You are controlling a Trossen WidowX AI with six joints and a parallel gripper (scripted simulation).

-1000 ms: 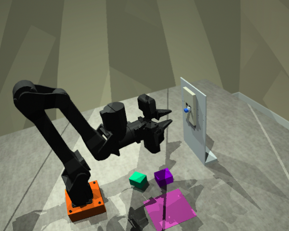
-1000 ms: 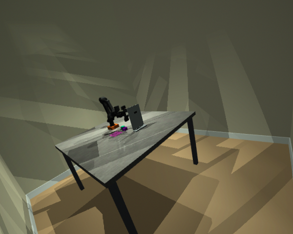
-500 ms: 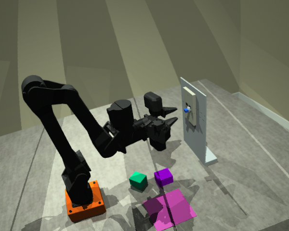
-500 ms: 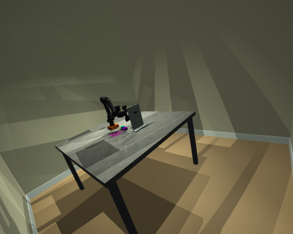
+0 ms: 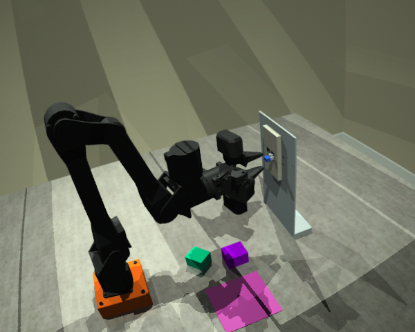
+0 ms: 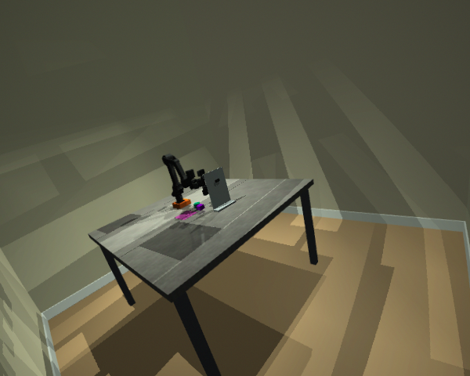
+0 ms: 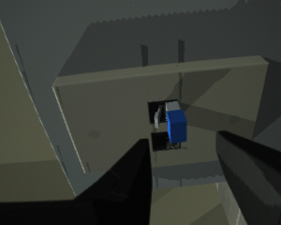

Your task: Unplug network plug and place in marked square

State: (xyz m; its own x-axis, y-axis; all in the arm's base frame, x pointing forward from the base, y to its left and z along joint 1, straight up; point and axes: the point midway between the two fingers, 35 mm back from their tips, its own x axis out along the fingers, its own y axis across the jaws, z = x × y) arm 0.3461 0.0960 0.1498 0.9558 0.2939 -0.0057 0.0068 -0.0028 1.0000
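Now: the network plug 20 mm ahead of my gripper tip and 10 mm above it. Round my gripper tip: green block 190 mm behind, 170 mm below, 70 mm to the right; then purple block 170 mm below, 110 mm behind, 90 mm to the right; then upright panel 60 mm below, 40 mm ahead, 10 mm to the left.
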